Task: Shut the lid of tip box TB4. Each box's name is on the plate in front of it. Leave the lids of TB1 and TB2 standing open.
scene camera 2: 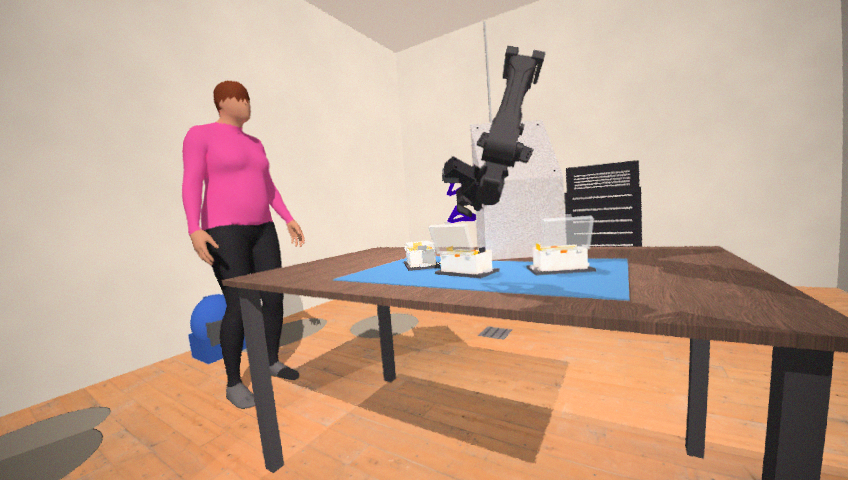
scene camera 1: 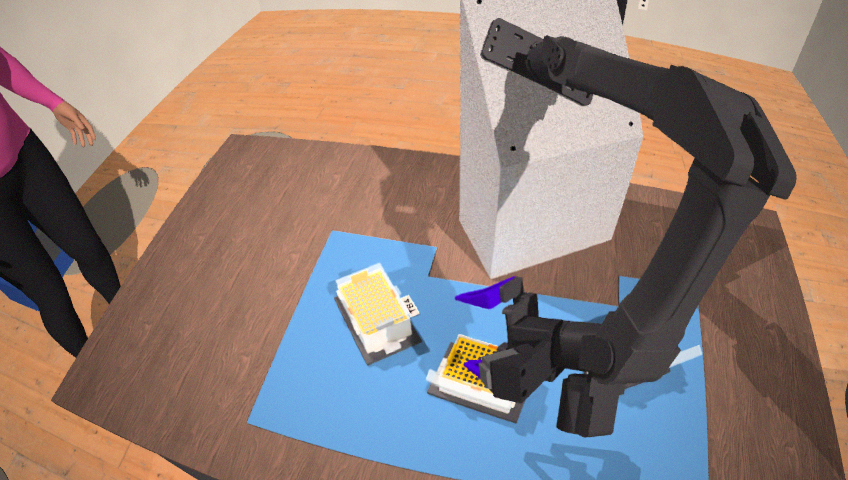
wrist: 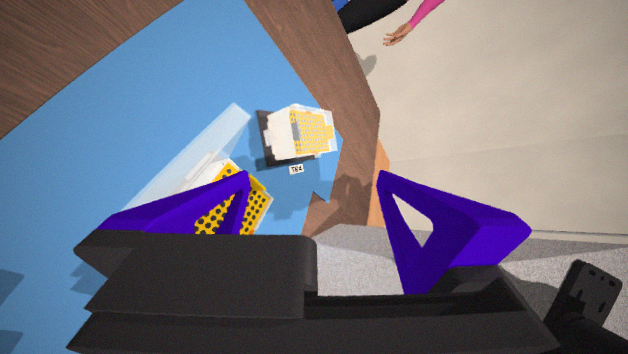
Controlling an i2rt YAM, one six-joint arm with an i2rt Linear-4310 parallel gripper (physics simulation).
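Places are measured from the arm's base along level axes (x back, y left, z down), in centimetres.
Where they show: gripper, fingertip midpoint: (scene camera 2: 448, 208) (scene camera 1: 462, 330) (wrist: 313, 177); arm's base, link origin: (scene camera 1: 542, 62) (wrist: 562, 330).
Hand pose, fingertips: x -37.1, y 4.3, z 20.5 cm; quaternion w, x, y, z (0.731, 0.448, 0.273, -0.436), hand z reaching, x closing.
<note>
Things, the pixels of their top centre, and the offset from my fingertips. Level surfaces: height alone.
- Tip box TB4, top centre: (scene camera 1: 377, 293) (wrist: 320, 136) (scene camera 2: 422, 242) dy -18.7, dx +6.1, dz +11.2 cm
- middle tip box, top centre: (wrist: 232, 221) (scene camera 1: 485, 362) (scene camera 2: 465, 247) dy +3.0, dx +2.7, dz +11.5 cm
- box's clear lid, top centre: (wrist: 215, 178) (scene camera 1: 472, 376) (scene camera 2: 449, 221) dy +3.7, dx -3.9, dz +3.5 cm
- third tip box, top centre: (scene camera 2: 557, 245) dy +23.4, dx +17.9, dz +12.3 cm
- blue mat, surface height: dz +18.9 cm
- brown wooden table, surface height: dz +19.2 cm
Tip box TB4 (scene camera 1: 371, 303) (scene camera 2: 420, 255) (wrist: 310, 131) is white with a yellow rack; its clear lid lies flat over the rack, shut. Its name plate (scene camera 1: 410, 305) (wrist: 296, 169) reads TB4. My gripper (scene camera 1: 462, 331) (scene camera 2: 450, 205) (wrist: 313, 177) is open and empty, with purple fingers, above the mat and near the middle tip box (scene camera 1: 453, 362) (scene camera 2: 467, 262) (wrist: 260, 202). That box's clear lid (scene camera 2: 452, 236) (wrist: 200, 150) stands open. A third tip box (scene camera 2: 560, 259) also has its lid (scene camera 2: 580, 230) standing open; the arm hides this box in scene camera 1. The plates of these two cannot be read.
The boxes stand on a blue mat (scene camera 1: 297, 386) (scene camera 2: 609, 285) (wrist: 125, 90) on a brown wooden table (scene camera 1: 196, 267). A grey block (scene camera 1: 553, 220) (scene camera 2: 517, 214) stands behind the mat. A person in pink (scene camera 1: 14, 118) (scene camera 2: 232, 178) stands beyond the table's left end.
</note>
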